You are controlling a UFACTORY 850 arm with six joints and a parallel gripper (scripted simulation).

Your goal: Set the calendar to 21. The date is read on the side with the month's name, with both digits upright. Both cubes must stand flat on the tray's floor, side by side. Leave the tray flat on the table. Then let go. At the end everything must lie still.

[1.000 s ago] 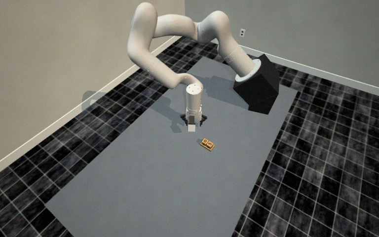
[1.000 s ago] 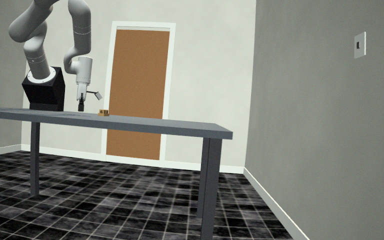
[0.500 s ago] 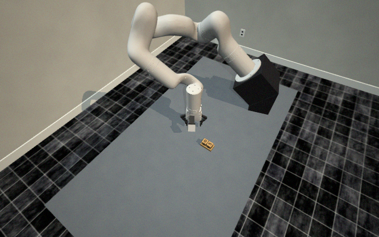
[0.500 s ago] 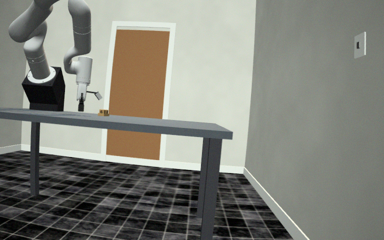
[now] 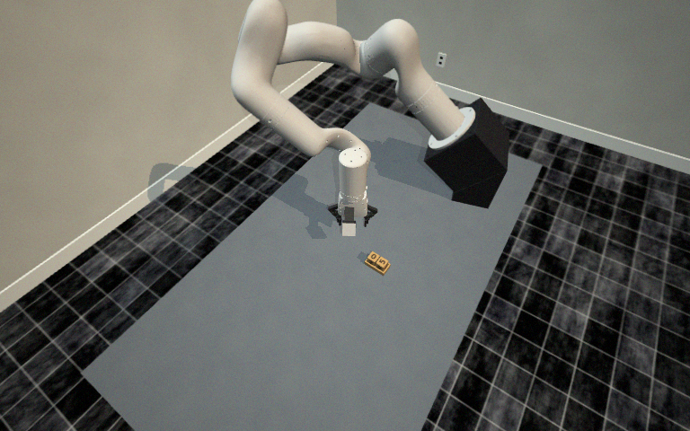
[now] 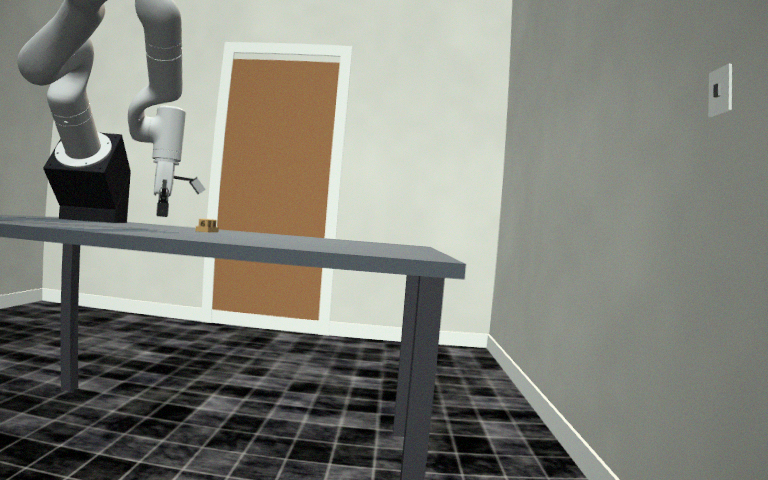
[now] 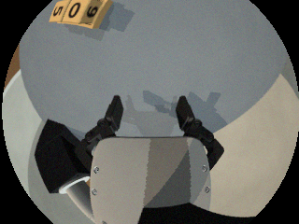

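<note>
Right now my hand is 90 mm short of the orange tray, 150 mm to the right of it and 40 mm above it.
</note>
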